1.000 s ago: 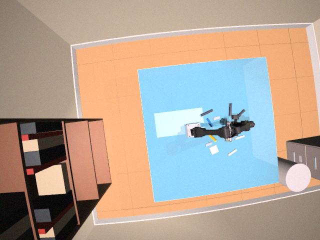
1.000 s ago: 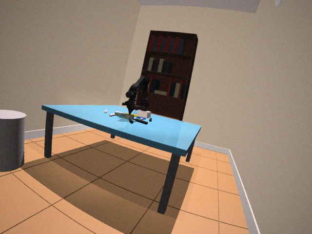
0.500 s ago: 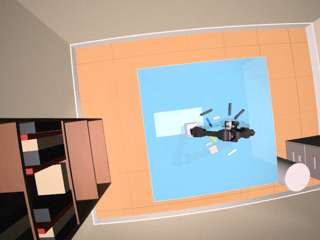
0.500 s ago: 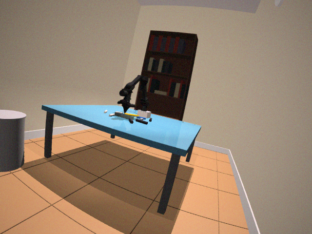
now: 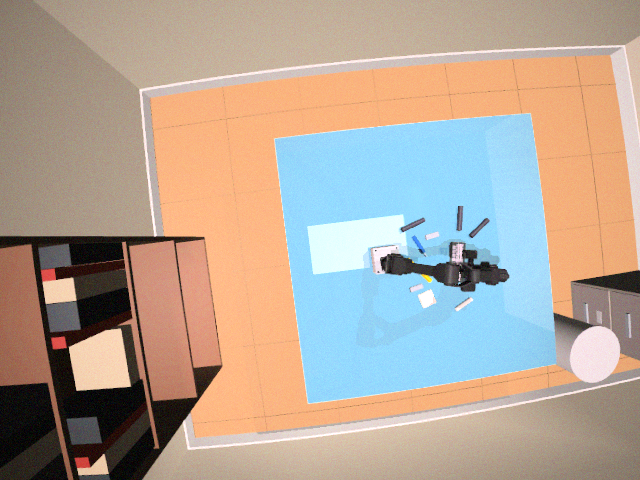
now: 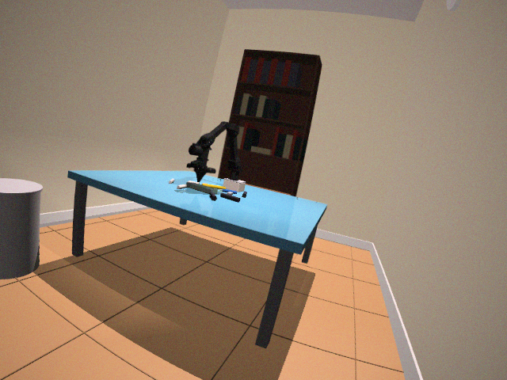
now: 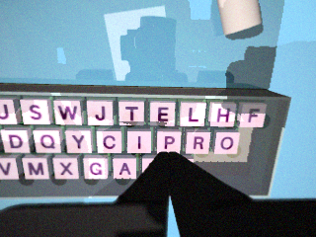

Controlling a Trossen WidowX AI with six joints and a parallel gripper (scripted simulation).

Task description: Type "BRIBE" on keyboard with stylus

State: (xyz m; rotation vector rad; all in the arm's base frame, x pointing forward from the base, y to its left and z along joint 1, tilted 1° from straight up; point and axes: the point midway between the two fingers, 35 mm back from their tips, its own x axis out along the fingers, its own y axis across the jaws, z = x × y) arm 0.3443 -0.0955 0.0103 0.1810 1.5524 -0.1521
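Right now my gripper tip is 15 cm past the blue stylus, 12 cm to the right of it and 3 cm above it. Also, from my gripper tip: stylus tip: 14 cm behind, 9 cm to the left, 3 cm below; then yellow pencil: 19 cm behind, 3 cm to the left, 3 cm below; then white block: 17 cm behind, 12 cm to the right, 4 cm below.
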